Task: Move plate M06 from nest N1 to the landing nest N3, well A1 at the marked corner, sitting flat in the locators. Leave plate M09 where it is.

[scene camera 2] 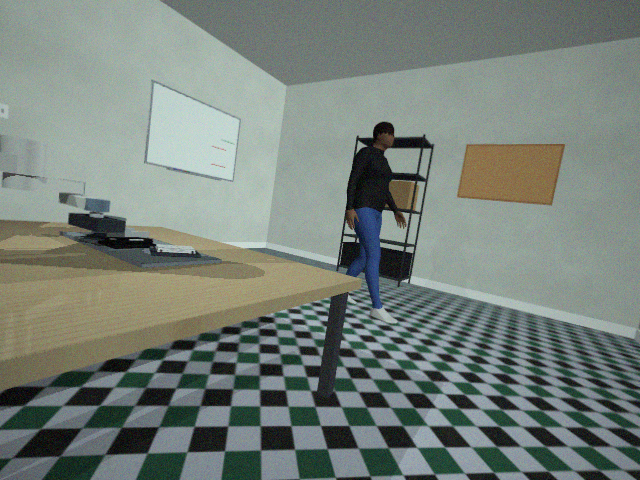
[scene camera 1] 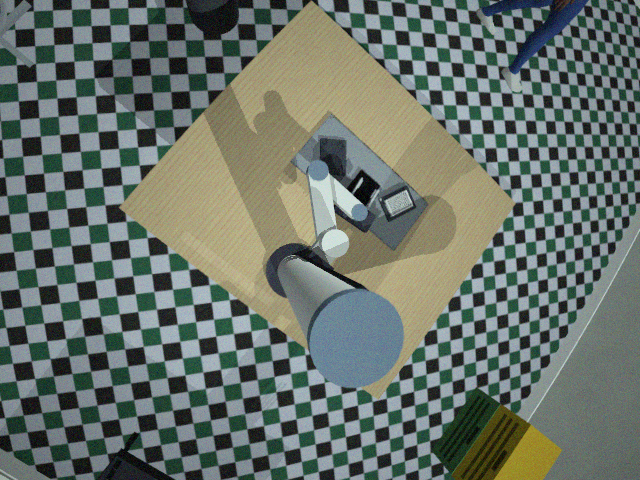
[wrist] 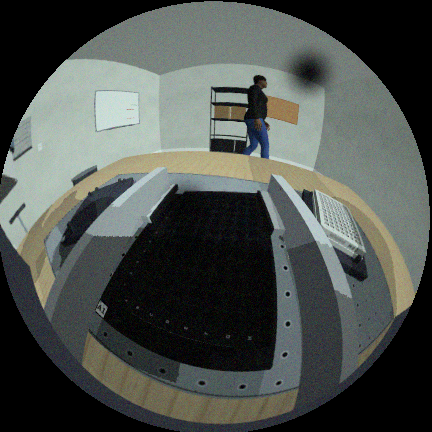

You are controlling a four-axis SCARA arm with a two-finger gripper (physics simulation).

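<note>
A black plate (scene camera 1: pixel 363 190) (scene camera 2: pixel 126 241) (wrist: pixel 200 280) lies in the middle nest, with a pale A1 tag at the near left corner in the wrist view. A faint row of well rims shows; its number is not readable. My gripper (scene camera 1: pixel 356 219) (scene camera 2: pixel 97 227) (wrist: pixel 216 178) is above it, shut, with no held plate discernible between the fingers; dark shading blurs the gap. A white plate (scene camera 1: pixel 398 202) (scene camera 2: pixel 174 250) (wrist: pixel 340 220) sits in the right nest. A dark nest (scene camera 1: pixel 333 149) (wrist: pixel 97 210) stands at the left; its contents are too dark to tell. Nest numbers are not readable.
The nests stand on a grey perforated deck (scene camera 1: pixel 393 235) (scene camera 2: pixel 155 260) (wrist: pixel 287 335) on a wooden table (scene camera 1: pixel 180 191) (scene camera 2: pixel 289 281). The arm's column (scene camera 1: pixel 310 284) rises beside the deck. A person (scene camera 1: pixel 540 41) (scene camera 2: pixel 369 180) (wrist: pixel 257 112) walks beyond the table, near a shelf rack (scene camera 2: pixel 424 175).
</note>
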